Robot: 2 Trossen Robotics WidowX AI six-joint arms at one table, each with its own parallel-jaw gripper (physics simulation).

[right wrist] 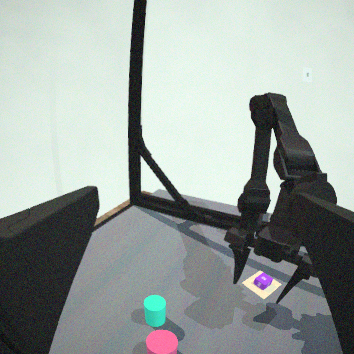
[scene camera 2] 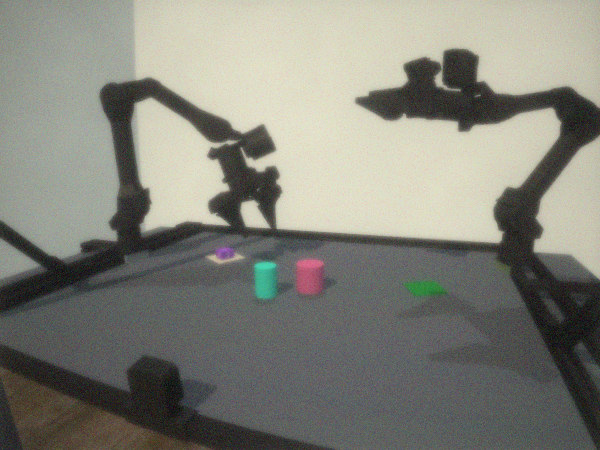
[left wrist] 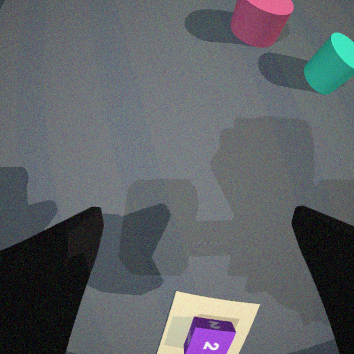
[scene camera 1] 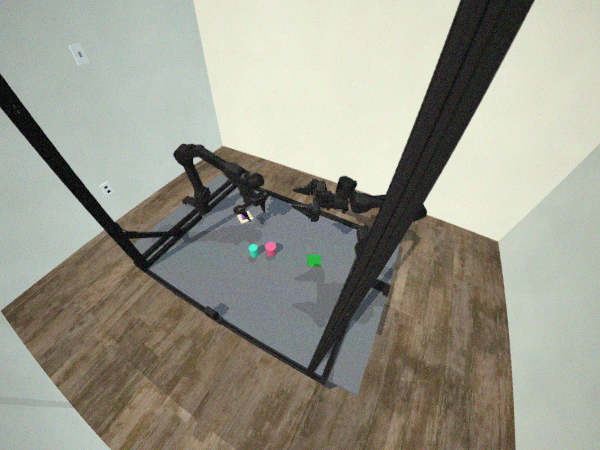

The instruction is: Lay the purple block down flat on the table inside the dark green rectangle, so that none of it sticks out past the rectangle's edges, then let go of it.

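Frame: origin at the left arm's base, x back, y down, z right, level; millimetres.
Where they show: left gripper, fingertip midpoint: [right wrist: 254,292] [scene camera 2: 261,233] [left wrist: 202,217] [scene camera 1: 257,217]; right gripper, fingertip midpoint: [right wrist: 201,200] [scene camera 2: 361,97] [scene camera 1: 292,197]; left arm's base, link origin: [right wrist: 247,226] [scene camera 2: 130,250] [scene camera 1: 204,210]; right arm's base, link origin: [scene camera 2: 515,261].
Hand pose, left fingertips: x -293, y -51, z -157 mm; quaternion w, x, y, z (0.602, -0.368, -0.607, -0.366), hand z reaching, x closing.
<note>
Each offset is from my left fingertips to the centre of the thing. "spot": to the spot under its first point.
A purple block @(dx +105, dy +60, dz +15 mm) [scene camera 1: 243,217] [scene camera 2: 225,253] [left wrist: 211,338] [right wrist: 263,281], marked with a 2, lies on a cream square @(spot: dx +116, dy +69, dz +37 mm) [scene camera 2: 215,258] [left wrist: 187,302] [right wrist: 265,294]; the left wrist view cuts both off at its bottom edge. The green rectangle @(spot: dx -356, dy +69, dz -51 mm) [scene camera 1: 314,260] [scene camera 2: 425,288] lies bare on the table, right of the cylinders in both scene views. My left gripper [scene camera 1: 256,215] [scene camera 2: 259,231] [left wrist: 202,217] [right wrist: 254,293] is open and empty, pointing down, above the table and near the block, to its right in scene camera 2. My right gripper [scene camera 1: 294,198] [scene camera 2: 357,101] [right wrist: 201,200] is open and empty, held high and roughly level.
A teal cylinder @(dx -127, dy +43, dz +132 mm) [scene camera 1: 253,251] [scene camera 2: 265,280] [left wrist: 330,64] [right wrist: 155,311] and a pink cylinder @(dx -175, dy +45, dz +65 mm) [scene camera 1: 270,249] [scene camera 2: 310,277] [left wrist: 262,22] [right wrist: 162,343] stand upright between the block and the green rectangle. An olive patch [scene camera 2: 504,266] shows by the right arm's base. Black frame bars edge the table.
</note>
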